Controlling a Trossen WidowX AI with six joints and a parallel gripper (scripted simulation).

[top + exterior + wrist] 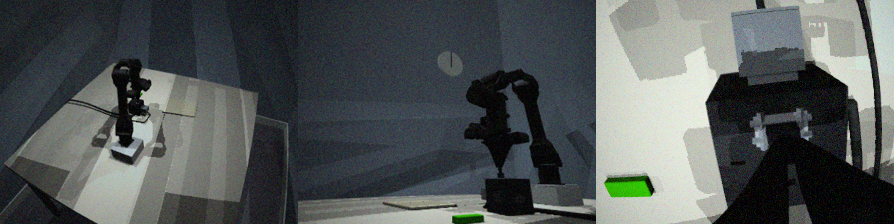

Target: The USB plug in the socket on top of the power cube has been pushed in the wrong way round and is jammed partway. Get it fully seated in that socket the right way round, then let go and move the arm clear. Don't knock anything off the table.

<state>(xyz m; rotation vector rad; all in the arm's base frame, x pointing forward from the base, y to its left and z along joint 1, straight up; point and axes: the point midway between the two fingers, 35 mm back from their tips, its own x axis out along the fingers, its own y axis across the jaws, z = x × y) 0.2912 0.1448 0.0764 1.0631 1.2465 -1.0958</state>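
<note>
Right now the USB plug is 20 mm below my gripper tip. The rest, counted from my gripper tip: green block: 140 mm ahead, 110 mm to the left, 100 mm below; thin flat plate: 210 mm to the right, 180 mm ahead, 100 mm below.
</note>
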